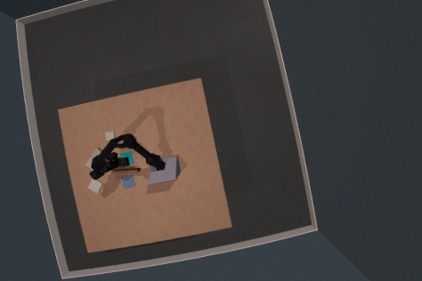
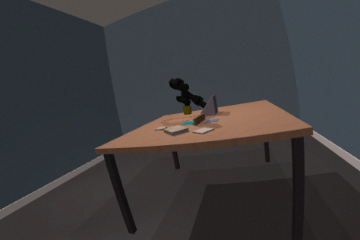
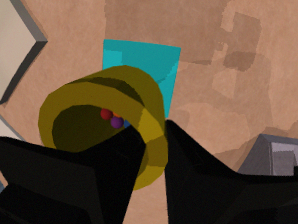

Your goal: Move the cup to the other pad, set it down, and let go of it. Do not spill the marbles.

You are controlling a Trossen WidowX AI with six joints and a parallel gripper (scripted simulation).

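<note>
My gripper tip is 120 mm above the cyan pad and 30 mm short of it. Also, from my gripper tip: wooden bar 100 mm to the left, 100 mm below, 40 mm ahead; cup 20 mm ahead; blue pad 190 mm to the left, 120 mm below, 40 mm ahead.
</note>
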